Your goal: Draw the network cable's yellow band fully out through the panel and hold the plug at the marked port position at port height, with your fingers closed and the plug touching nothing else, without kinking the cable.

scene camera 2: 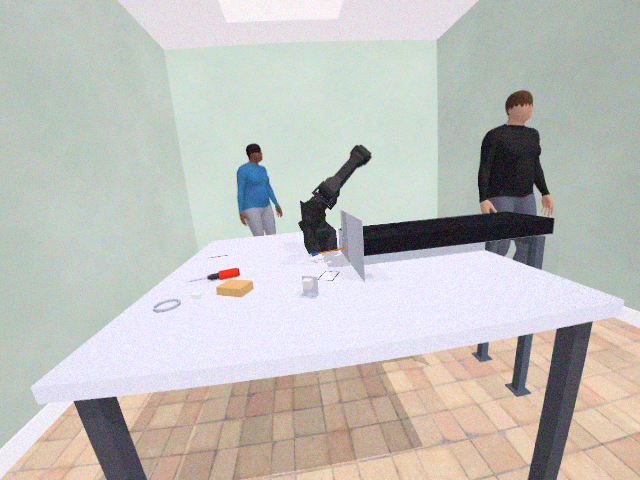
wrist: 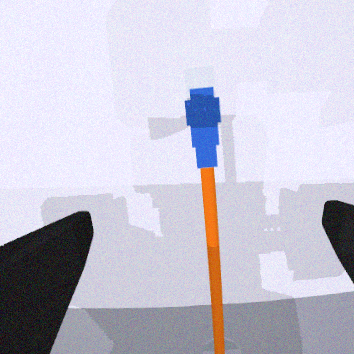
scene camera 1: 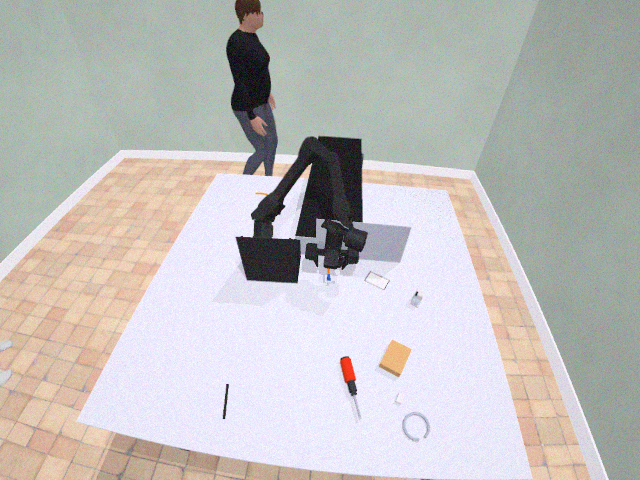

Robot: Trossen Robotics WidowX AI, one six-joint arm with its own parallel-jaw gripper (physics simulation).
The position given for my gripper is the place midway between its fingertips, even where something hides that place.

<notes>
I see my gripper (scene camera 1: 329,267), a blue plug (wrist: 202,110), an orange-tan block (scene camera 1: 394,360) and a grey panel (scene camera 1: 387,243).
My gripper shows as well in the wrist view (wrist: 207,217). The wrist view does not show the orange-tan block: it is out of frame.
</notes>
